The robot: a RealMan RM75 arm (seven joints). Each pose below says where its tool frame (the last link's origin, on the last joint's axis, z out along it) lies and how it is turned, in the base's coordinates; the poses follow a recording.
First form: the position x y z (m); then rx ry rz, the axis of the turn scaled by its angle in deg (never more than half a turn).
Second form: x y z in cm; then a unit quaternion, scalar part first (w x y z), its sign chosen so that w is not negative. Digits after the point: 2 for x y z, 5 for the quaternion.
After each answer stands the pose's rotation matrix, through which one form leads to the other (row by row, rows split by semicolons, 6 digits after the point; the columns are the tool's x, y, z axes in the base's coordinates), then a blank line. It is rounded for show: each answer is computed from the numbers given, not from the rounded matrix.
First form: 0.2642 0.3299 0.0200 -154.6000 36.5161 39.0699
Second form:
26.42 32.99 2.00 0.14273 -0.93538 0.22093 0.23639
0.790620 -0.480795 -0.379152; -0.345836 -0.861631 0.371470; -0.505290 -0.162567 -0.847499

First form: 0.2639 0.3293 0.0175 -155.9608 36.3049 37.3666
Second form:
26.39 32.93 1.75 0.13543 -0.93974 0.21875 0.22515
0.802906 -0.472131 -0.363915; -0.350159 -0.867608 0.353051; -0.482422 -0.156039 -0.861929

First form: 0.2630 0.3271 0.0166 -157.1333 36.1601 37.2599
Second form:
26.30 32.71 1.66 0.12629 -0.94190 0.21675 0.22335
0.806267 -0.464738 -0.365995; -0.351911 -0.874136 0.334731; -0.475492 -0.141085 -0.868333

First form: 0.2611 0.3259 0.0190 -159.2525 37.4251 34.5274
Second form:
26.11 32.59 1.90 0.11151 -0.94656 0.22245 0.20522
0.816804 -0.466883 -0.338897; -0.375343 -0.876166 0.302408; -0.438119 -0.119805 -0.890898

